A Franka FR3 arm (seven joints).
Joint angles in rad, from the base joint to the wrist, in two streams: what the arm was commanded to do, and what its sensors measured. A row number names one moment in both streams.
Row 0, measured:
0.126, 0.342, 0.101, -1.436, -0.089, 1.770, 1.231
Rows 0 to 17, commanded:
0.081, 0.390, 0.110, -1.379, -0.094, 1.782, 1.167
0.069, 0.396, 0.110, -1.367, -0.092, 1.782, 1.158
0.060, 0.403, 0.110, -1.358, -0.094, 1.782, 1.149
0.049, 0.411, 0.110, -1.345, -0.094, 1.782, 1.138
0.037, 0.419, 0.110, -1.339, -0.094, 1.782, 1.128
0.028, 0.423, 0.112, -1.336, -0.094, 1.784, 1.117
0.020, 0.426, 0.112, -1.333, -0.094, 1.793, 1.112
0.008, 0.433, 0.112, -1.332, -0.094, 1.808, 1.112
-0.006, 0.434, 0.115, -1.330, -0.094, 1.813, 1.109
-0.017, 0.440, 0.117, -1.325, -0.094, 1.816, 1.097
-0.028, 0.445, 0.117, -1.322, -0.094, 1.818, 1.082
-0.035, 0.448, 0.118, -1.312, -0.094, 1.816, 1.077
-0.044, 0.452, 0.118, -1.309, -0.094, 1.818, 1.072
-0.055, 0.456, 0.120, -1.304, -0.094, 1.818, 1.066
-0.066, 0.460, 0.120, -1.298, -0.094, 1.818, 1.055
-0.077, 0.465, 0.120, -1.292, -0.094, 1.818, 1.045
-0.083, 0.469, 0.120, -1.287, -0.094, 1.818, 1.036
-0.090, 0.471, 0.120, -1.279, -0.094, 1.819, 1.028
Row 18, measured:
-0.048, 0.438, 0.102, -1.328, -0.089, 1.809, 1.074
